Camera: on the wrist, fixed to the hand. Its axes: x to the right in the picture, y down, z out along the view.
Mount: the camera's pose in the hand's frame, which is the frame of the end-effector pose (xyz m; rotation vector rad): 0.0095 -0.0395 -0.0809 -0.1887 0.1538 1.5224
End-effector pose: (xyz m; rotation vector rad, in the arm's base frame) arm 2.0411 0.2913 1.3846 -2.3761 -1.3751 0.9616
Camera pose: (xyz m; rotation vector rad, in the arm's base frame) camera 2.0692 0.3300 1.4615 2.6510 -0.5696 -0.6190
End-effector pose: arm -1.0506 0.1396 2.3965 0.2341 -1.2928 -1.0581
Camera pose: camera -1.0020 0.0790 2.3500 -0.7244 -0.8343 0.1682
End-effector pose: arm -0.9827 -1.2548 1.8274 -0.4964 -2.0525 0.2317
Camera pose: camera -0.9272 -1.2892 1.8901 -2.0323 -1.1515 0.8317
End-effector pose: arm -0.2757 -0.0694 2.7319 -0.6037 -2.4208 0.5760
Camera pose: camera -0.2441 -0.0750 2.8165 -2.4365 -1.4560 0.7644
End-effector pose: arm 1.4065 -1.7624 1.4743 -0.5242 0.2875 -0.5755
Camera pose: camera 1.3645 -1.8275 1.4275 -0.3094 0.7733 0.9023
